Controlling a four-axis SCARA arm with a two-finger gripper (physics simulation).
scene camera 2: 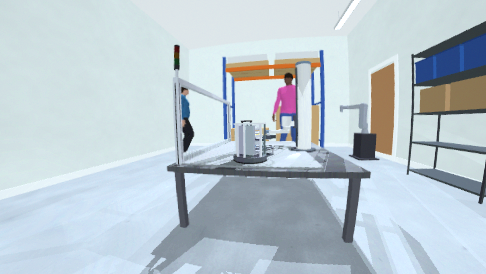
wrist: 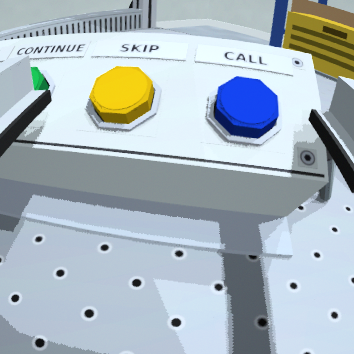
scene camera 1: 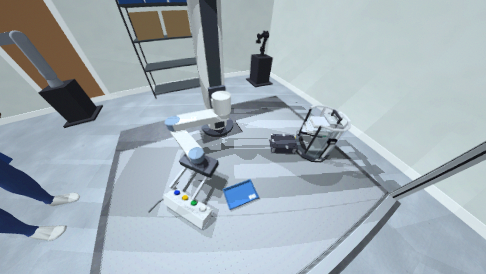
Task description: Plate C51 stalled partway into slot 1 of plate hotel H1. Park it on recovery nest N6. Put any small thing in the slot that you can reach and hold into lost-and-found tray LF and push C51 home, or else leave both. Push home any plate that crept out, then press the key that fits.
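Seen in the pictures: gripper, fingertip midpoint: (wrist: 179,78) (scene camera 1: 181,193); arm's base at its link origin: (scene camera 2: 303,150) (scene camera 1: 217,125).
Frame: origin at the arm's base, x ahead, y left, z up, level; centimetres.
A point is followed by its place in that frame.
Note:
My gripper (scene camera 1: 183,193) @(y -32.4, x 49.0, z 8.8 cm) (wrist: 179,78) @(y -32.4, x 49.0, z 8.8 cm) is open and empty above the white key box (scene camera 1: 186,212) @(y -31.6, x 58.0, z 8.5 cm) (wrist: 150,165) @(y -30.9, x 48.7, z 5.7 cm). Its fingers stand wide apart, with the yellow SKIP key (scene camera 1: 185,197) @(y -30.9, x 51.3, z 8.3 cm) (wrist: 122,94) @(y -30.9, x 50.6, z 8.0 cm) and blue CALL key (scene camera 1: 177,192) @(y -34.0, x 47.5, z 8.3 cm) (wrist: 246,106) @(y -33.9, x 46.9, z 8.0 cm) between them in the wrist view. The green CONTINUE key (scene camera 1: 194,203) @(y -27.7, x 55.5, z 8.2 cm) (wrist: 39,80) @(y -28.8, x 54.2, z 8.3 cm) is partly behind the left finger. A white key (scene camera 1: 202,208) @(y -24.9, x 59.0, z 8.4 cm) is at the box's far end. Plate hotel H1 (scene camera 2: 247,140) @(y 63.7, x 49.1, z 17.1 cm) is a round frame; pale plates (scene camera 1: 317,124) @(y 44.6, x 48.9, z 25.0 cm) show inside, but C51 and slot 1 cannot be made out. Blue tray (scene camera 1: 237,198) @(y -8.4, x 58.9, z 1.5 cm) has a small white patch.
A black block (scene camera 1: 283,143) @(y 31.6, x 41.5, z 7.3 cm) stands beside the hotel. The arm's column (scene camera 2: 303,107) @(y 7.2, x 1.8, z 43.5 cm) rises from the table. A low fence (scene camera 2: 178,120) @(y 69.6, x 96.8, z 31.6 cm) with a signal tower (scene camera 2: 176,57) @(y 69.5, x 97.6, z 76.2 cm) runs along one table side. People stand beyond the table. I cannot identify nest N6.

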